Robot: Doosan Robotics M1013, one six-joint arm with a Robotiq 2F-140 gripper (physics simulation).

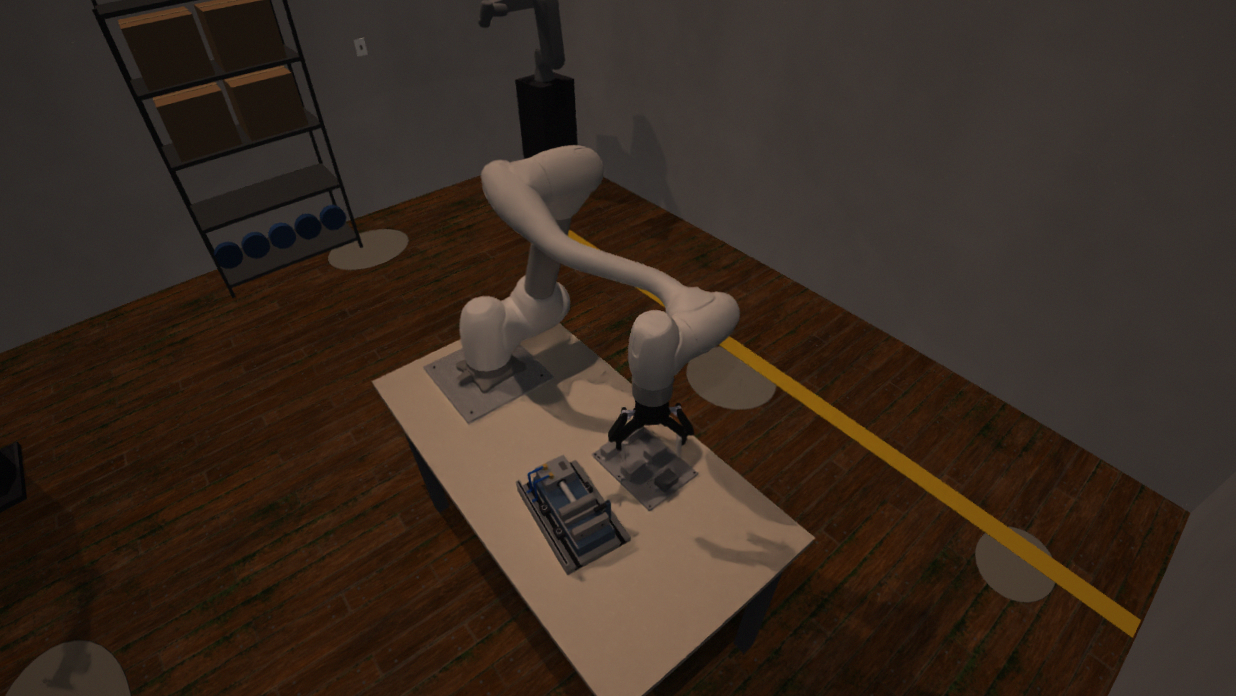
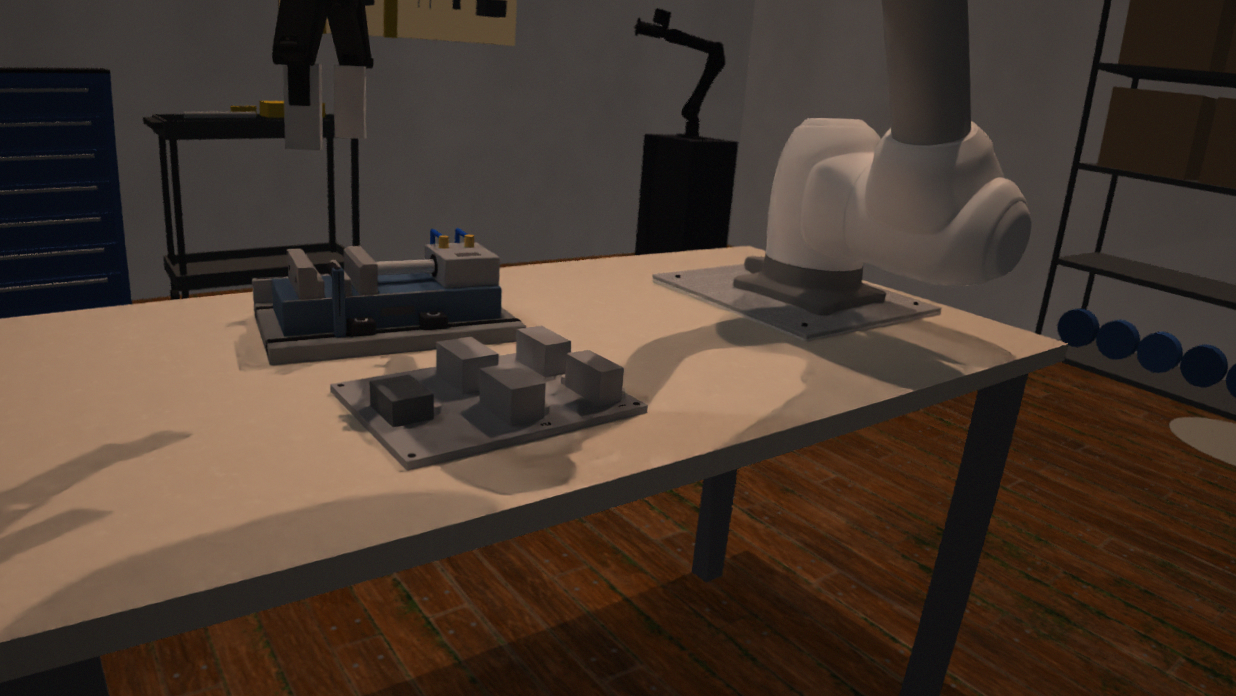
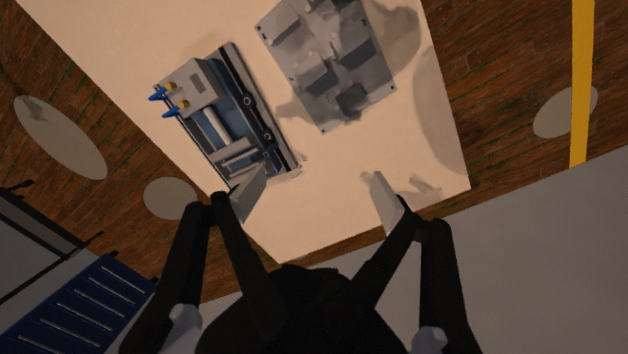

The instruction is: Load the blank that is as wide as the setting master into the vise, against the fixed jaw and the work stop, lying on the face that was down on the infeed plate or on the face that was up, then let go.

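Frame: origin at the arm's base, x back, y right, z up, level; millimetres.
Seen in the pictures: gripper, fingertip midpoint: [image 1: 650, 454] [image 2: 329, 143] [image 3: 318, 178]; arm's base, origin of the base link: [image 1: 491, 367] [image 2: 809, 293].
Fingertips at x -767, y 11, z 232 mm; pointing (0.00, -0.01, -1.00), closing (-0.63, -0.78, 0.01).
Note:
Pixels of each thing's top centre, then the offset from my fingertips to it.
- infeed plate, middle of its top: [image 2: 487, 394] [image 3: 328, 58] [image 1: 644, 463] dz -236, dx +115, dy -101 mm
- lower dark block, middle of its top: [image 2: 401, 387] [image 3: 351, 99] [image 1: 666, 477] dz -212, dx +23, dy -96 mm
- grey vise, middle of its top: [image 2: 385, 250] [image 3: 216, 138] [image 1: 569, 494] dz -146, dx +131, dy +162 mm
- dark upright post, middle of its top: [image 2: 337, 268] [image 3: 265, 154] [image 1: 607, 501] dz -147, dx +47, dy +105 mm
Several light grey blanks [image 2: 512, 395] [image 2: 466, 364] [image 2: 543, 350] [image 2: 594, 377] stand apart on the infeed plate [image 2: 423, 445] [image 1: 650, 500] [image 3: 321, 120]. A lower dark block [image 2: 401, 400] [image 1: 666, 478] [image 3: 351, 96], which looks like the setting master, sits at one end. Which blank matches its width I cannot tell. The blue and grey vise [image 2: 389, 304] [image 1: 596, 539] [image 3: 199, 80] stands beside the plate. Its end jaw [image 2: 300, 276] and the rod-driven jaw [image 2: 360, 269] are apart; no blank shows between them. A dark upright post [image 2: 338, 302] stands at its side. My gripper [image 1: 651, 442] [image 2: 326, 108] [image 3: 318, 178] is open and empty, high above the table.
The arm's base plate [image 1: 471, 406] [image 2: 808, 324] is bolted at the table's far end. Blue hose fittings [image 2: 435, 236] [image 3: 171, 111] rise from the vise's end. A shelf rack, a dark cart [image 2: 216, 117] and a blue drawer cabinet [image 2: 56, 203] [image 3: 82, 305] stand away from the table.

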